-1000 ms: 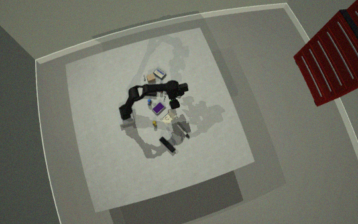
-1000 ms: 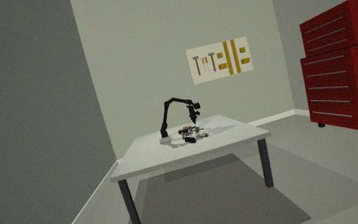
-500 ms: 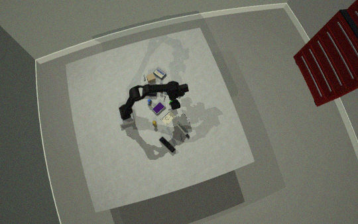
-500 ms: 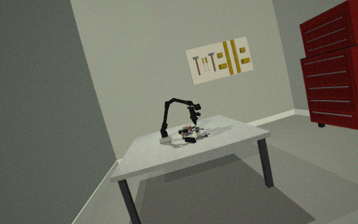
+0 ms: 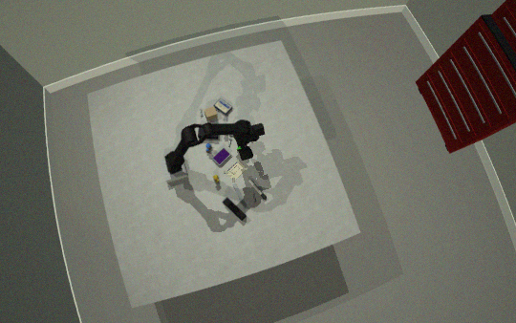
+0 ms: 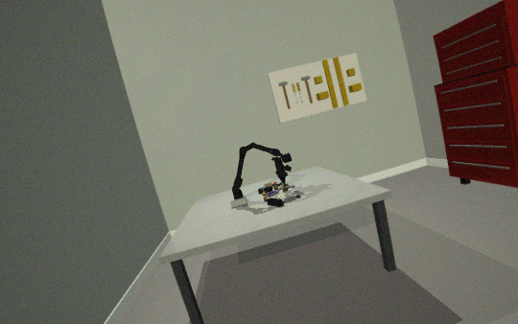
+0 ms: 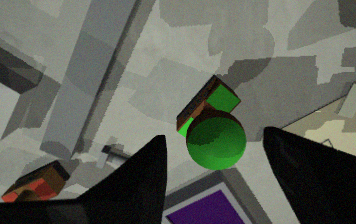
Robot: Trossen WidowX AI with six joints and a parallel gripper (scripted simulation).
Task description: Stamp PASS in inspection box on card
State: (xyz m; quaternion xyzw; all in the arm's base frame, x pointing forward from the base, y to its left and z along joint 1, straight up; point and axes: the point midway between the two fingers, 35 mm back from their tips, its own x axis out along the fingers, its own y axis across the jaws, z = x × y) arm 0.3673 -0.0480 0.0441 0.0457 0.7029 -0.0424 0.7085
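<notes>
Right now my gripper tip is 4 cm above the green stamp. Round my gripper tip: ink pad: 11 cm behind, 1 cm to the left, 5 cm below; then red stamp: 4 cm behind, 14 cm to the left, 4 cm below; then cream card: 7 cm behind, 9 cm to the right, 6 cm below.
</notes>
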